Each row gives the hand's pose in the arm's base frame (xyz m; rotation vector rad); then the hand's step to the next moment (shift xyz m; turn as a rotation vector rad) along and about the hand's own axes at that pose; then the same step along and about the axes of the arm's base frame.
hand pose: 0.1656 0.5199 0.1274 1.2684 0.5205 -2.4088
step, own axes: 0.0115 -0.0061 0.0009 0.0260 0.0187 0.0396
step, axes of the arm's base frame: -0.0096 0.0031 -0.0082 -0.0325 -0.0391 -0.0037
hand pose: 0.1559 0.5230 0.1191 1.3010 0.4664 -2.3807
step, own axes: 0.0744 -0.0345 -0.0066 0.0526 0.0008 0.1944
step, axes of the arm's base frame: -0.0487 0.0201 -0.0632 -0.1662 -0.0995 0.0552
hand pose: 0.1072 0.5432 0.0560 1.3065 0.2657 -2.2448
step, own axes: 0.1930 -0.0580 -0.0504 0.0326 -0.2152 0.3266
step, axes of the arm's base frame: -0.0694 0.0042 -0.1958 -0.3719 0.0344 0.1207
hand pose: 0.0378 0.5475 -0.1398 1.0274 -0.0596 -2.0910
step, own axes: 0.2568 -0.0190 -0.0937 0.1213 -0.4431 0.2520
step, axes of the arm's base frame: -0.0403 -0.1326 -0.2364 -0.4965 0.1527 -0.0685
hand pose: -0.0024 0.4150 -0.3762 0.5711 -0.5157 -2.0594
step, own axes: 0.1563 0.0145 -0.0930 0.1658 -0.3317 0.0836
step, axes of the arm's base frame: -0.0119 -0.1538 -0.0975 -0.3472 0.0357 -0.1506
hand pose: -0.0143 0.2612 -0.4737 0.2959 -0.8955 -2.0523
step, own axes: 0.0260 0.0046 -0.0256 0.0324 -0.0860 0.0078
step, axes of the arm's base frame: -0.0001 -0.0347 -0.0122 -0.0766 0.0108 -0.0502
